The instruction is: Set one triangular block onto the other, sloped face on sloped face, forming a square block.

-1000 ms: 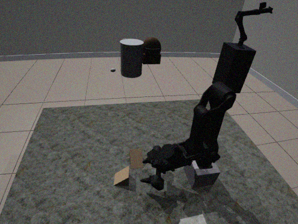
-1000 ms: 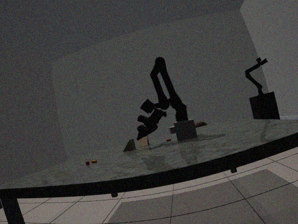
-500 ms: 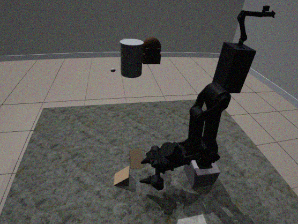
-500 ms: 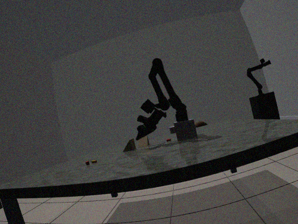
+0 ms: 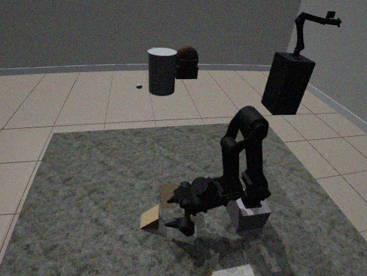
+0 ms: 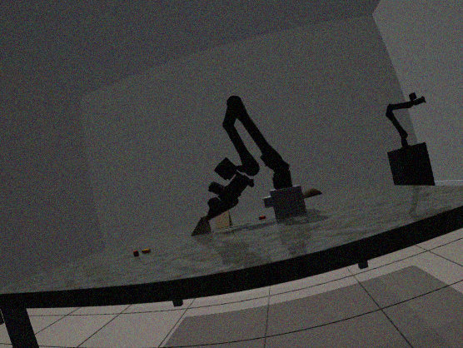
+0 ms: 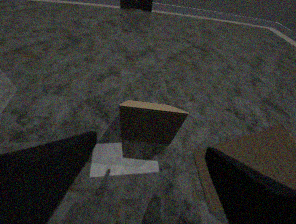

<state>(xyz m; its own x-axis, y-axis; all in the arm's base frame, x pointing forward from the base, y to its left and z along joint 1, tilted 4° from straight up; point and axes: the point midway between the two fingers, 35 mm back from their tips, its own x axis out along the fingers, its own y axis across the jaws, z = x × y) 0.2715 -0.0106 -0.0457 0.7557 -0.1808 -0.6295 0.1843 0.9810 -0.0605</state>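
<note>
My gripper tip is now 40 mm short of the tan triangular block, 10 mm to the left of it and 40 mm above it. Also, from my gripper tip: red cube 190 mm ahead, 320 mm to the left, 50 mm below; then yellow cube 170 mm ahead, 280 mm to the left, 50 mm below.
</note>
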